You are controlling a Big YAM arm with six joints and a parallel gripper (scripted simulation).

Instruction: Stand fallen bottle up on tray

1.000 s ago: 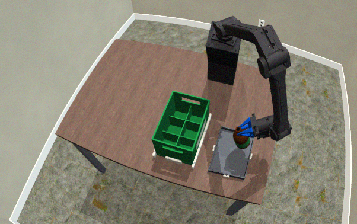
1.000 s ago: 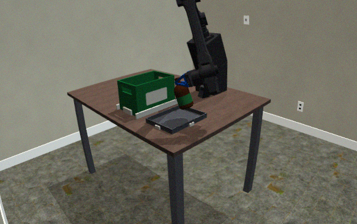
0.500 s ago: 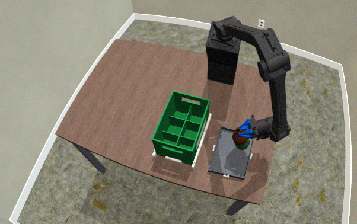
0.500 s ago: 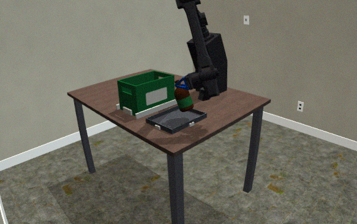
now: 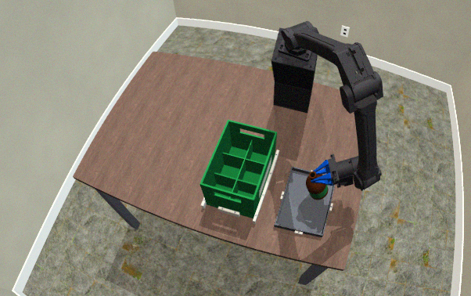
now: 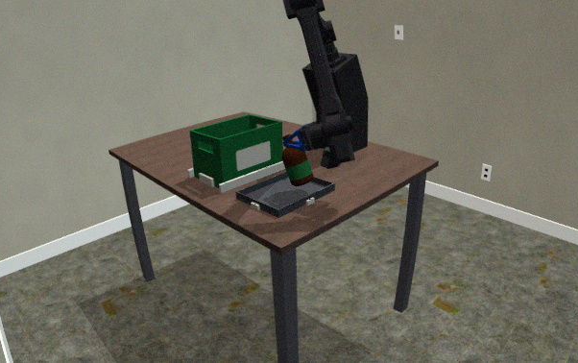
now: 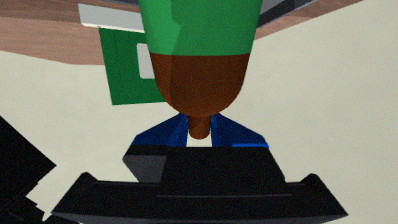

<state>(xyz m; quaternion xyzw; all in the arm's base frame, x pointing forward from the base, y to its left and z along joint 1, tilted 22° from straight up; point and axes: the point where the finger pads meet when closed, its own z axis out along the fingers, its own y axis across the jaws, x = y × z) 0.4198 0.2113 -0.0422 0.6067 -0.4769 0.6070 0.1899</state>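
Right now my hand is 10 mm past the bottle, 20 mm to the right of it and 50 mm above it. The rest, counted from my hand: tray 20 mm ahead, 10 mm to the left, 150 mm below; green crate 30 mm ahead, 250 mm to the right, 80 mm below.
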